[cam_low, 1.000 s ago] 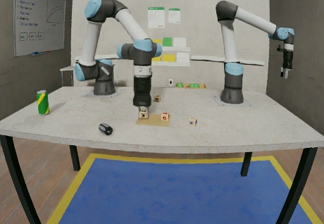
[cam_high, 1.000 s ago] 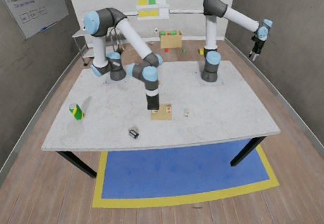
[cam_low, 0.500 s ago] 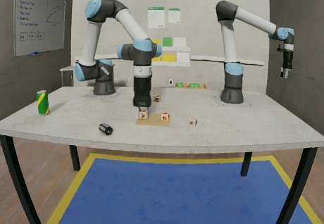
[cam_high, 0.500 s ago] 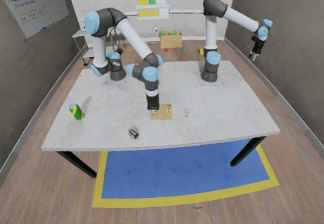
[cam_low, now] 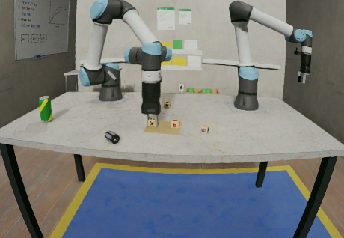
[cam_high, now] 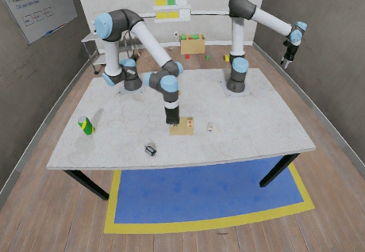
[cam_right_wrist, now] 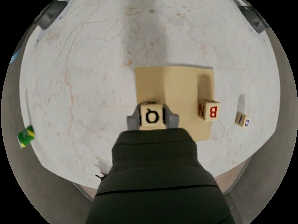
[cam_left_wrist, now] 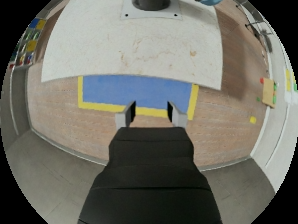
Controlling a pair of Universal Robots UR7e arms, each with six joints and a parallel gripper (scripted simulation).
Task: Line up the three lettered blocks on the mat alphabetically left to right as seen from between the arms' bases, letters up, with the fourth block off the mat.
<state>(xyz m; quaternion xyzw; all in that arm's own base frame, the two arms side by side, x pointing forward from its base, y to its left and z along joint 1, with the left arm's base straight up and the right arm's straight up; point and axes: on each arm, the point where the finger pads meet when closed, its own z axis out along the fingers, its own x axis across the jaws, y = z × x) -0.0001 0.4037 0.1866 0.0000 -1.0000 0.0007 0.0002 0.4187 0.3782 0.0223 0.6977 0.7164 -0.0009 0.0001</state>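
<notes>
Right now the tan mat is 50 mm to the left of my right hand and 20 mm below it. From my right hand the other things lie so: black mouse-like object 190 mm ahead, 120 mm to the right, 10 mm below; blue-marked block 220 mm to the left, 20 mm ahead, 10 mm below; yellow can 540 mm to the right, 80 mm ahead, 40 mm above.
</notes>
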